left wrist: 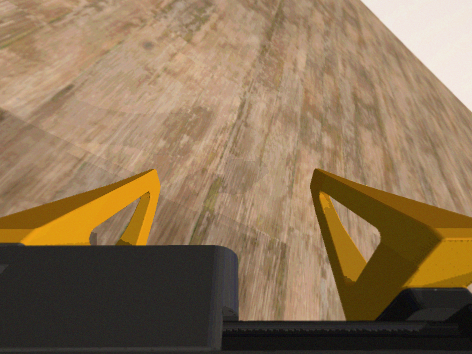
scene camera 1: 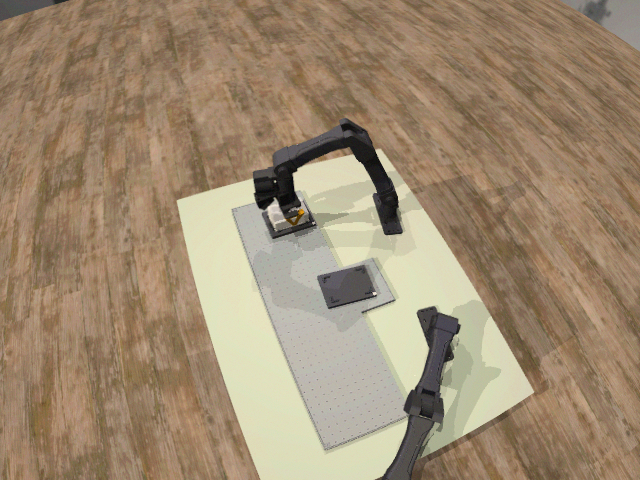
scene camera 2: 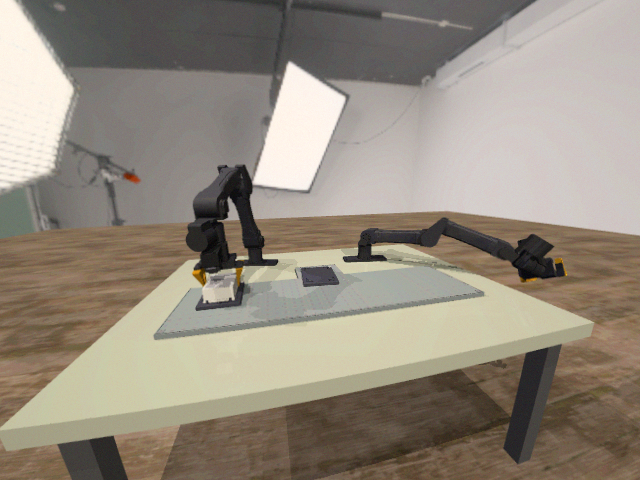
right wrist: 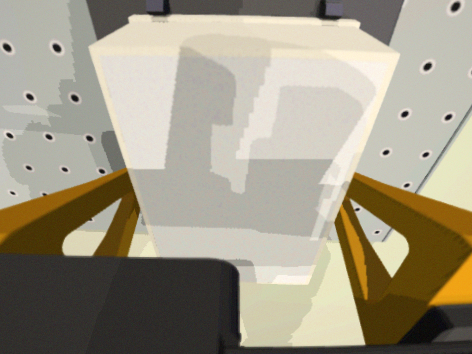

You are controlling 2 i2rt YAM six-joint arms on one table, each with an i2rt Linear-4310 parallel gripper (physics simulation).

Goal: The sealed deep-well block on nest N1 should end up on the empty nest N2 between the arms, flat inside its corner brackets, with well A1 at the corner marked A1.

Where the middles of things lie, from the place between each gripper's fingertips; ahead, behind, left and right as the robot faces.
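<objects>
White block (scene camera 2: 220,287): 10 mm above my right hand. Counted from my left hand, the block is 50 mm above, 1200 mm to the right and 70 mm ahead.
</objects>
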